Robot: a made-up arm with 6 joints. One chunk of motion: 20 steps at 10 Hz.
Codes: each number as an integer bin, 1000 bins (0 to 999) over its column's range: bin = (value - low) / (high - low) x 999, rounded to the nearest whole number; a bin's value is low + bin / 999 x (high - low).
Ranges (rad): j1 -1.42..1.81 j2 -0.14..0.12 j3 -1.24..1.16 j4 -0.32..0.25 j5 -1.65..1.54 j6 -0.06..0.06
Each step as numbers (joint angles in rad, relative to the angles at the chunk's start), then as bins.
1 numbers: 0.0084 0.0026 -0.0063 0.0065 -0.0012 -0.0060
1 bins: 442 548 514 572 516 450
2 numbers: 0.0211 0.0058 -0.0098 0.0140 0.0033 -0.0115
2 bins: 446 560 512 585 518 404
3 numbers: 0.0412 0.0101 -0.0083 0.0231 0.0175 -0.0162
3 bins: 452 577 513 601 522 365
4 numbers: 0.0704 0.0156 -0.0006 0.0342 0.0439 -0.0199
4 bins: 461 598 516 621 530 334
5 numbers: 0.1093 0.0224 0.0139 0.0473 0.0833 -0.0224
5 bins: 473 624 522 644 543 313
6 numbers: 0.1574 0.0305 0.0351 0.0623 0.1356 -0.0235
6 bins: 488 655 531 670 559 304
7 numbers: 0.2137 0.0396 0.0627 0.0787 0.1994 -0.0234
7 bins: 505 690 542 699 579 305
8 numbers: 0.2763 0.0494 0.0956 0.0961 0.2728 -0.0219
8 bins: 525 728 556 729 602 317
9 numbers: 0.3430 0.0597 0.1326 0.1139 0.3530 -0.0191
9 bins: 545 767 571 760 627 340
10 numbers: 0.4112 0.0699 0.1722 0.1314 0.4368 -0.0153
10 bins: 566 807 588 791 654 372
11 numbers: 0.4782 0.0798 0.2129 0.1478 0.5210 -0.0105
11 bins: 587 845 605 820 680 412
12 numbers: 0.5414 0.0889 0.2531 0.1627 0.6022 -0.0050
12 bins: 607 880 622 846 705 458
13 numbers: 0.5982 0.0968 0.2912 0.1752 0.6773 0.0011
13 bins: 624 910 637 868 729 509
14 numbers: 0.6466 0.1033 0.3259 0.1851 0.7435 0.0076
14 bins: 639 935 652 885 750 563
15 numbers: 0.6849 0.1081 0.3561 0.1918 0.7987 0.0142
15 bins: 651 953 664 897 767 618
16 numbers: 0.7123 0.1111 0.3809 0.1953 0.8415 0.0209
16 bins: 659 965 675 903 780 673
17 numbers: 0.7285 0.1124 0.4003 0.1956 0.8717 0.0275
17 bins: 665 970 683 904 790 728
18 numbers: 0.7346 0.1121 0.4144 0.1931 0.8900 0.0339
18 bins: 666 969 689 899 795 782
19 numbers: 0.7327 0.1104 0.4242 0.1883 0.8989 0.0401
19 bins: 666 962 693 891 798 833
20 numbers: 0.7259 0.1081 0.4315 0.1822 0.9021 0.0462
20 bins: 664 953 696 880 799 884
